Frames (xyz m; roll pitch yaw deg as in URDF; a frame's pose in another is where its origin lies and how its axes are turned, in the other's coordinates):
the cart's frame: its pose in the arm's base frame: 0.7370 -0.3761 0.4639 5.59 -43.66 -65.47
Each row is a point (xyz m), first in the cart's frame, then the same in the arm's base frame.
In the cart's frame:
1: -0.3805 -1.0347 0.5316
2: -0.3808 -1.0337 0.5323
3: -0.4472 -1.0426 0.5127
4: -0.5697 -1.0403 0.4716
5: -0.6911 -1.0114 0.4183
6: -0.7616 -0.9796 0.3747
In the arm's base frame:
1: -0.4840 -0.3057 0.5111
2: -0.4835 -0.3046 0.5114
3: -0.5039 -0.2766 0.4508
4: -0.5233 -0.2189 0.3368
5: -0.5145 -0.1565 0.2167
6: -0.4914 -0.1205 0.1389

